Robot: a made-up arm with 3 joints. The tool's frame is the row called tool. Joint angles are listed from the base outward. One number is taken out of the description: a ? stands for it. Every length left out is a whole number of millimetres.
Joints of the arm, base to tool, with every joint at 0 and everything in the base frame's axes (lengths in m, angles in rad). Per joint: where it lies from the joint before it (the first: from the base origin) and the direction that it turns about. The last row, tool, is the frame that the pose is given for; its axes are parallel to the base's.
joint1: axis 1 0 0 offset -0.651 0 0.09
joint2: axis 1 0 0 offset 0 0.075 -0.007
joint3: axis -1 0 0 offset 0 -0.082 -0.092
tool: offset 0 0.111 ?
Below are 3 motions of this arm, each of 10 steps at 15 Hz.
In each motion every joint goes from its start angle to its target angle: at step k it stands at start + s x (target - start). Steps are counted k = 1, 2, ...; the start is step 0. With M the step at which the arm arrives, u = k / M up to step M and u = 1 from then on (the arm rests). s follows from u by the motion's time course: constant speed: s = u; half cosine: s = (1 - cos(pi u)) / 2; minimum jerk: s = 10 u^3 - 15 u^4 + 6 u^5.
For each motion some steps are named. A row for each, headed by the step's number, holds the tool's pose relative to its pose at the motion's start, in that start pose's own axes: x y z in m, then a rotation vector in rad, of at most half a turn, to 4 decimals.
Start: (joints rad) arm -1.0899 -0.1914 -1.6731
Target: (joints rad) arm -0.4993 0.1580 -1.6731
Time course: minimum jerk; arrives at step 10
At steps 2, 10:
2: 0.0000 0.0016 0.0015 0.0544 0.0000 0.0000
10: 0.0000 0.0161 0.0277 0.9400 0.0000 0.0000

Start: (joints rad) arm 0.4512 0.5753 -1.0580
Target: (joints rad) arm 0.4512 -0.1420 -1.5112
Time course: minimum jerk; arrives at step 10
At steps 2, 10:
2: 0.0000 0.0001 0.0033 -0.0153 0.0000 0.0000
10: 0.0000 0.0241 0.0462 -0.2641 0.0000 0.0000

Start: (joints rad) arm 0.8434 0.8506 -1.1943
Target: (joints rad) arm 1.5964 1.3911 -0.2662
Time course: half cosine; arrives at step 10
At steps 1, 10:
1: 0.0000 0.0005 -0.0034 0.0089 0.0000 0.0000
10: 0.0000 0.1164 -0.1081 0.3654 0.0000 0.0000

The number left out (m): -0.073
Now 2 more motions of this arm.
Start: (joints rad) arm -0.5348 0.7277 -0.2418
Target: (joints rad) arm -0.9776 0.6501 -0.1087
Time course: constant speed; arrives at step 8
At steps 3, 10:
3: 0.0000 -0.0440 -0.0089 -0.2451 0.0000 0.0000
10: 0.0000 -0.1202 -0.0020 -0.6535 0.0000 0.0000

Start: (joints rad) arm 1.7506 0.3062 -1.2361
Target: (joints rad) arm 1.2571 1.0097 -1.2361
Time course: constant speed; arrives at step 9
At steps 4, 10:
4: 0.0000 -0.0138 0.0027 0.0933 0.0000 0.0000
10: 0.0000 -0.0296 0.0112 0.2100 0.0000 0.0000

